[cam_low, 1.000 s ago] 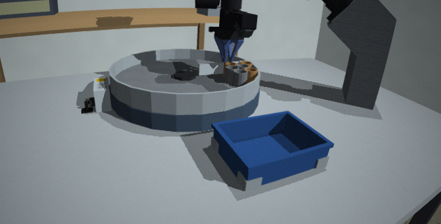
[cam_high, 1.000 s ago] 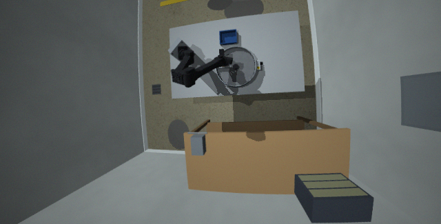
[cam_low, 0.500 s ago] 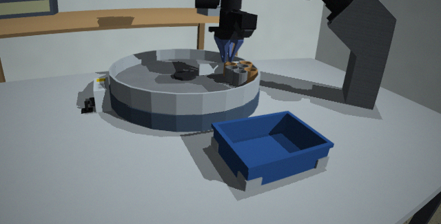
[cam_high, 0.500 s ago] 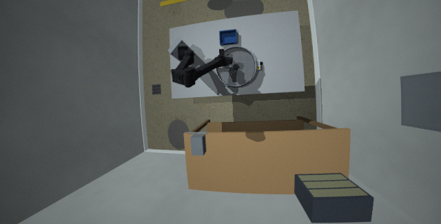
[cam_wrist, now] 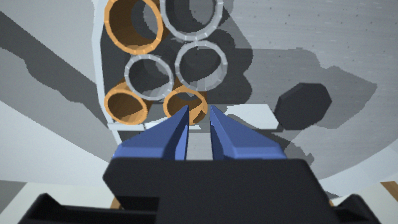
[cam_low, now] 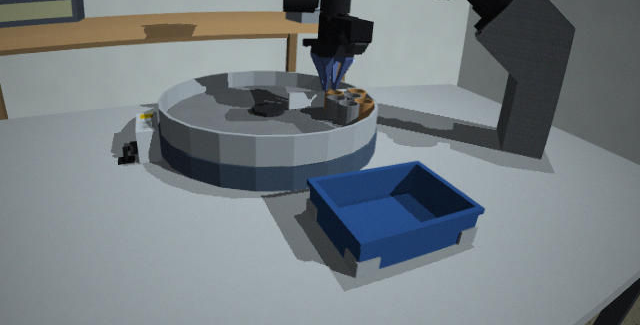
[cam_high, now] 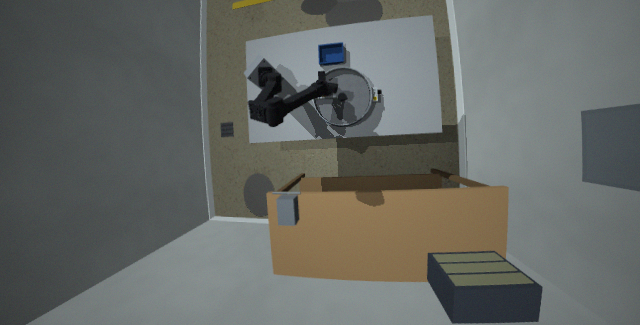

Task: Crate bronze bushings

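Now: the crate 120 mm ahead of my hand, 300 mm to the left of it and 80 mm below it. Round my hand: turning table 110 mm ahead, 40 mm to the right, 50 mm below.
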